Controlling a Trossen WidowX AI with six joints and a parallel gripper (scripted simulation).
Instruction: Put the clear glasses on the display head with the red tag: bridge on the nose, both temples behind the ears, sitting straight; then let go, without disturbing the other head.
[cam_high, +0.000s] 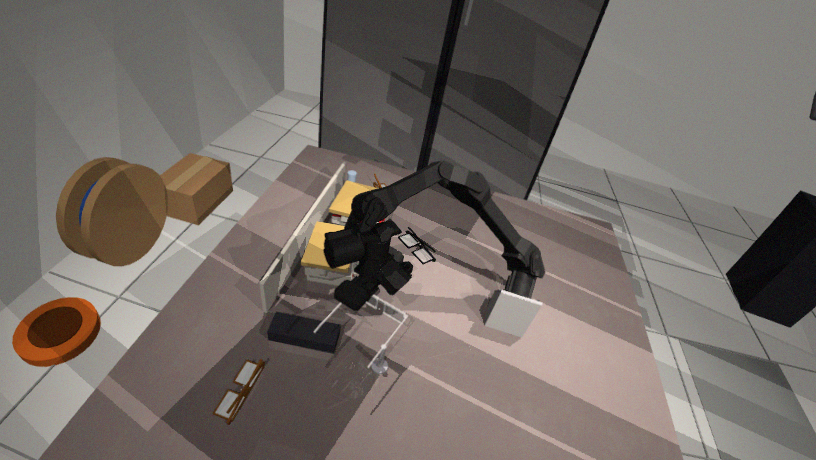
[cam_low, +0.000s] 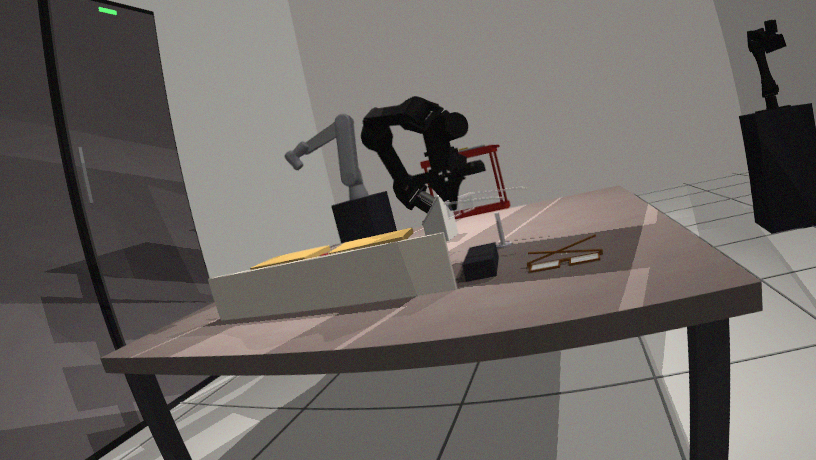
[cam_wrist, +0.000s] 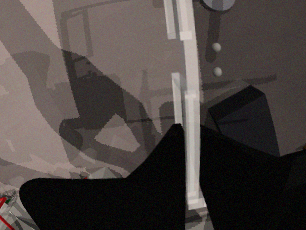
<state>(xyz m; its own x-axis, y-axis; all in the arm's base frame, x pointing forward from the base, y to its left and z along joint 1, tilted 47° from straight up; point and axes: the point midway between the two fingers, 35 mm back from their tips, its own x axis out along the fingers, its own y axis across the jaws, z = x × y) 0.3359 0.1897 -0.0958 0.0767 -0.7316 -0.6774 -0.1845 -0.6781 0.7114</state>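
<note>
Right now my gripper tip is 10 cm above the small metal post, 8 cm to the right of it and 8 cm past it. Round my gripper tip: dark box 12 cm ahead, 10 cm below, 8 cm to the left; then white panel 28 cm ahead, 23 cm to the right, 6 cm below.
</note>
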